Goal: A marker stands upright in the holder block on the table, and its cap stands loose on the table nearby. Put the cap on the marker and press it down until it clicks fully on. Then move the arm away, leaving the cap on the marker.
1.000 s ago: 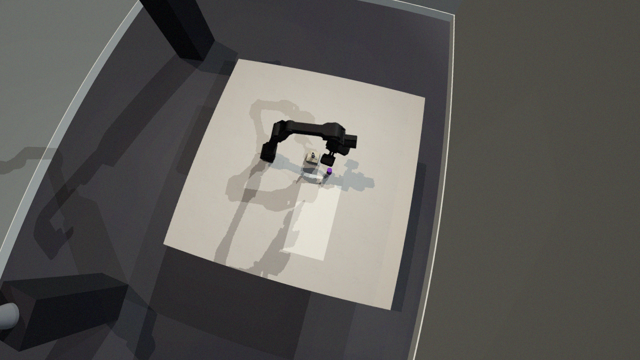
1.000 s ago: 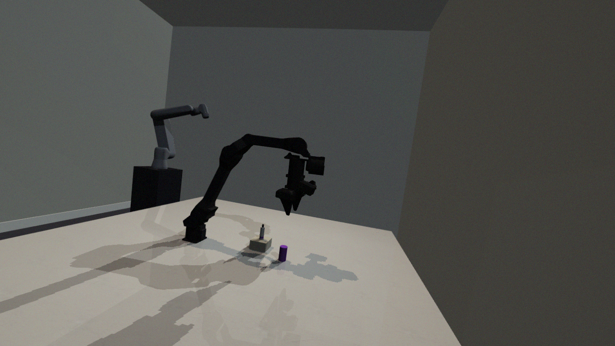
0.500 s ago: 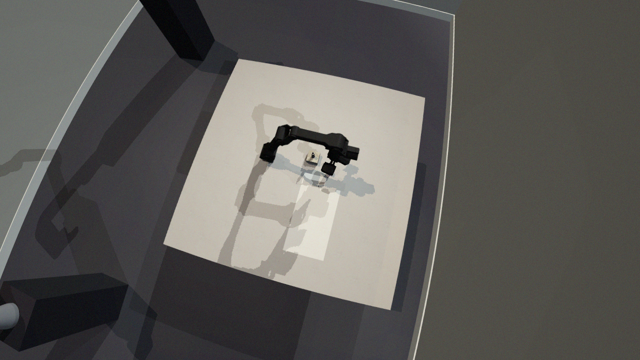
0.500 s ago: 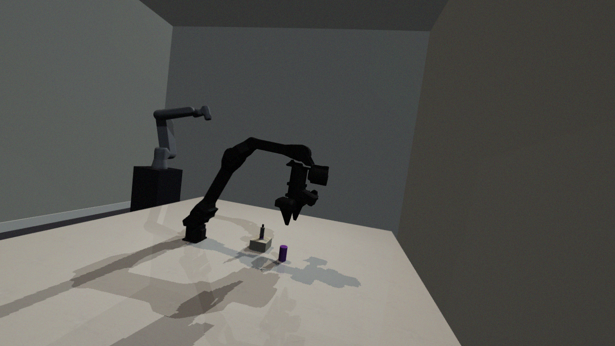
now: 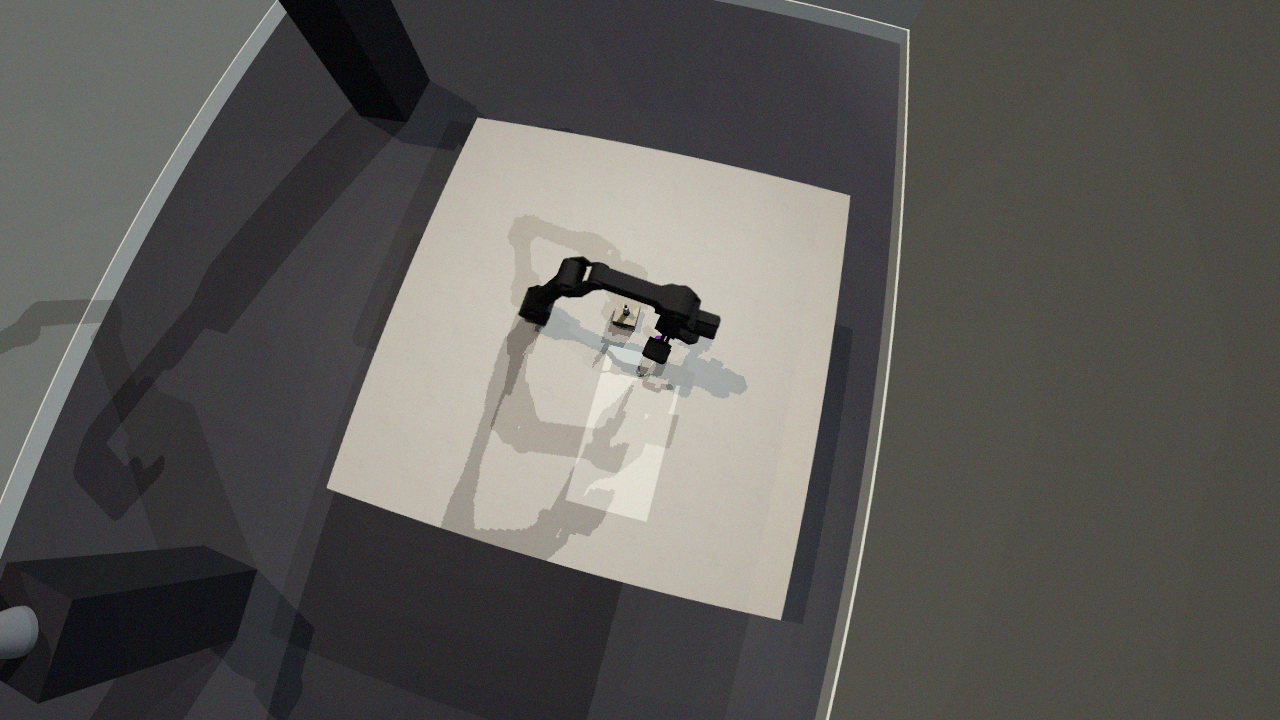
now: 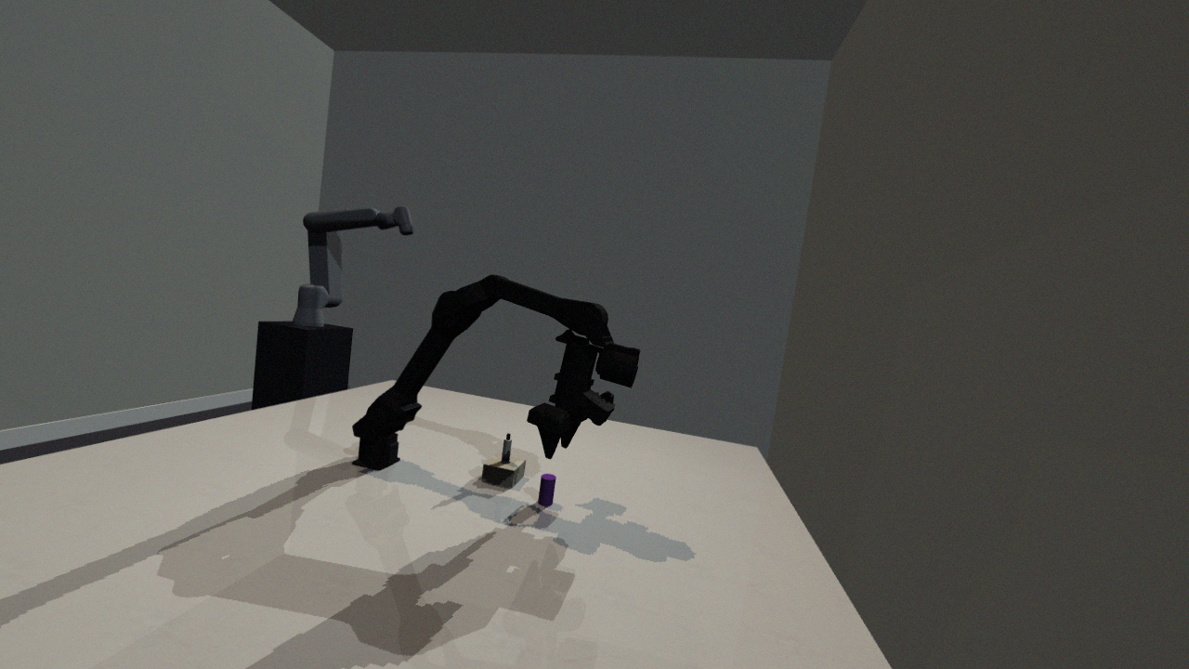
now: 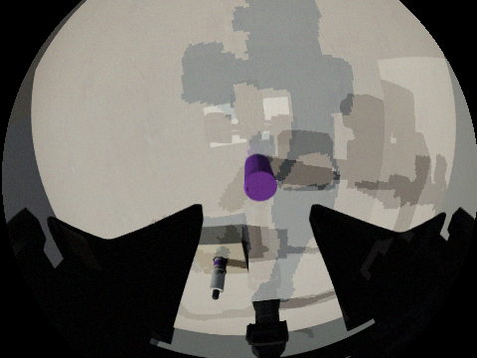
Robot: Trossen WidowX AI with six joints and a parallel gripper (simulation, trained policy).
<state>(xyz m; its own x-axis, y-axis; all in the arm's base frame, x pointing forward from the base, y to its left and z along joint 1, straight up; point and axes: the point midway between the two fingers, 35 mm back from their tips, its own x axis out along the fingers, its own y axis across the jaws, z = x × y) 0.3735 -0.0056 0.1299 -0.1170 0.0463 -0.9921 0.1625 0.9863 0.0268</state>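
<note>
My gripper tip is now 10 mm past the purple cap and 70 mm above it. Also, from my gripper tip: marker (120 mm behind, 60 mm to the left, 30 mm below); holder block (120 mm behind, 60 mm to the left, 80 mm below).
</note>
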